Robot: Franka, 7 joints.
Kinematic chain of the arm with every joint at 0, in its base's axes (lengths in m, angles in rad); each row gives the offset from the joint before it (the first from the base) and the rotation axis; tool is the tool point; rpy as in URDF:
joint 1: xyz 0 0 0.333 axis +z
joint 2: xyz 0 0 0 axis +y
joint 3: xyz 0 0 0.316 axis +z
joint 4: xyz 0.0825 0 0 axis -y
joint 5: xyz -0.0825 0 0.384 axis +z
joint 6: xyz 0 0 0 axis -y
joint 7: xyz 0.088 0 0 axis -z
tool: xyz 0 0 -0.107 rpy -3.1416 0 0
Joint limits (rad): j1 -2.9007..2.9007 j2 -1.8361..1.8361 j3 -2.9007..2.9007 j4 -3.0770..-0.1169 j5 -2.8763..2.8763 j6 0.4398..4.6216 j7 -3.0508..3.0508
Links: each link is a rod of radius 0.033 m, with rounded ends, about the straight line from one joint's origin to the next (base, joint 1, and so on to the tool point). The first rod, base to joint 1, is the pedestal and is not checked.
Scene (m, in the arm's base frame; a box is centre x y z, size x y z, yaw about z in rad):
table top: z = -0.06
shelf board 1: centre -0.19 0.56 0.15 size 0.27 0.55 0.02 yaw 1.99
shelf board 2: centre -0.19 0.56 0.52 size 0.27 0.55 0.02 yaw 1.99
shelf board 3: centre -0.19 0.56 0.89 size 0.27 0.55 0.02 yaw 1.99
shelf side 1: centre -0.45 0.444 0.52 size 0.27 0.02 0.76 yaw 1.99
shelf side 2: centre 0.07 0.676 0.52 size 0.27 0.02 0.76 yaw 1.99
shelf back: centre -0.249 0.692 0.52 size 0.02 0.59 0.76 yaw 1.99
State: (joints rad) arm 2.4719 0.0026 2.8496 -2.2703 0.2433 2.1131 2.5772
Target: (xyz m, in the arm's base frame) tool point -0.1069 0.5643 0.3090
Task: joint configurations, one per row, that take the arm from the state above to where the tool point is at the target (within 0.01 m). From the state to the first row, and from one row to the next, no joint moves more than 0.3 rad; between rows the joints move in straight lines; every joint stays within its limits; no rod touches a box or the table.
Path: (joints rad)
1: 2.2670 -0.0589 2.5959 -2.3571 0.2320 1.9894 2.5668
2: 2.0620 -0.1204 2.3421 -2.4439 0.2208 1.8658 2.5564
3: 1.8571 -0.1819 2.0884 -2.5307 0.2095 1.7421 2.5459
4: 1.6522 -0.2434 1.8347 -2.6176 0.1982 1.6185 2.5355
5: 1.4386 -0.2453 1.5839 -2.5930 0.1764 1.6535 2.5459
6: 1.2251 -0.2473 1.3330 -2.5684 0.1547 1.6886 2.5564
7: 1.0115 -0.2492 1.0822 -2.5439 0.1329 1.7237 2.5668
8: 0.7980 -0.2511 0.8314 -2.5193 0.1111 1.7588 2.5772
9: 0.7920 -0.0260 0.8870 -2.3753 0.1301 1.9325 2.5772
10: 0.7860 0.1991 0.9426 -2.2314 0.1491 2.1063 2.5772
11: 0.7801 0.4241 0.9981 -2.0874 0.1681 2.2800 2.5772

